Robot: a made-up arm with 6 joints.
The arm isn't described. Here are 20 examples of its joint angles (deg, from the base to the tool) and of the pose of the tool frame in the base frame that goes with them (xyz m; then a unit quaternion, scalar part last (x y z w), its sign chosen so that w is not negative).
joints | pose
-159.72 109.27 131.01 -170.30 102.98 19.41 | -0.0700 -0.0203 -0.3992 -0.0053 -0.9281 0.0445 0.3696
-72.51 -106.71 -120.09 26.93 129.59 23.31 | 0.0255 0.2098 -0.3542 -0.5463 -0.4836 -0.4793 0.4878
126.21 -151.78 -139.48 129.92 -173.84 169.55 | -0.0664 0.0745 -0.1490 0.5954 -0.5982 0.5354 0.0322
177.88 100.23 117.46 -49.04 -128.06 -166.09 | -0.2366 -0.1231 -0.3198 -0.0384 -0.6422 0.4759 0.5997
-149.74 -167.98 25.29 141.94 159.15 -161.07 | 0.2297 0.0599 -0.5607 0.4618 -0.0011 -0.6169 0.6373
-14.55 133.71 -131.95 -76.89 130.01 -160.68 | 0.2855 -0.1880 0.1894 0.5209 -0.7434 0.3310 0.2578
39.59 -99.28 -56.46 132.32 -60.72 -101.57 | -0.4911 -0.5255 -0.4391 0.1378 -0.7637 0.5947 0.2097
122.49 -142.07 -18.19 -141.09 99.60 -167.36 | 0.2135 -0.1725 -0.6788 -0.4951 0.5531 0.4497 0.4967
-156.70 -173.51 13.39 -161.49 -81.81 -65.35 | 0.3763 0.0737 -0.7062 -0.3368 0.5422 -0.3518 0.6847
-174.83 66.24 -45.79 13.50 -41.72 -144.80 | -0.4592 -0.0379 0.8689 -0.0111 0.1927 0.4313 0.8813
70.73 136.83 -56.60 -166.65 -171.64 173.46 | 0.1580 0.5443 -0.1611 0.5671 -0.5762 0.2409 0.5369
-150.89 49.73 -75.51 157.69 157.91 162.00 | -0.0672 -0.0948 0.6011 0.9696 0.2298 -0.0238 0.0812
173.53 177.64 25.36 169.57 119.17 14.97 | -0.0120 -0.0519 -0.7118 -0.0948 -0.6591 0.1407 0.7326
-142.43 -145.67 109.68 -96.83 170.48 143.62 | 0.3129 0.2473 0.0167 -0.2135 -0.9269 0.1739 0.2549
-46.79 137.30 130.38 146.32 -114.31 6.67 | -0.1484 0.0604 -0.0686 0.0362 -0.3339 0.9054 0.2596
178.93 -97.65 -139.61 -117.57 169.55 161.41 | 0.1241 0.0023 -0.1050 0.2918 0.3371 0.6999 0.5581
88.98 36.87 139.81 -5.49 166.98 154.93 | -0.0168 0.2108 0.1034 0.0739 0.1213 -0.8136 0.5638
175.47 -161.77 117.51 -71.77 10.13 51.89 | 0.5712 -0.0395 0.2043 0.3361 0.1237 0.9187 0.1664
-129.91 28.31 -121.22 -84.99 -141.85 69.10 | 0.2009 0.0291 0.4124 0.5995 -0.3841 0.3587 0.6036
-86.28 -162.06 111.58 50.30 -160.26 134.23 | -0.0473 0.3804 -0.1069 0.9392 0.0240 -0.1259 0.3185
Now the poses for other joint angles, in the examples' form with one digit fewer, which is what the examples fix.
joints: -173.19 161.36 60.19 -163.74 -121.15 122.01
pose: 0.248 -0.038 -0.462 0.184 -0.012 0.844 0.504
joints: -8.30 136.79 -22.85 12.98 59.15 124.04
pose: 0.728 -0.046 -0.556 -0.928 -0.353 -0.104 0.053
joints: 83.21 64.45 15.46 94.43 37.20 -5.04
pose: -0.019 0.971 0.382 0.212 -0.602 -0.754 0.156
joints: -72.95 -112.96 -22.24 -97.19 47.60 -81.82
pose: -0.329 0.704 -0.493 0.783 -0.398 -0.462 0.122
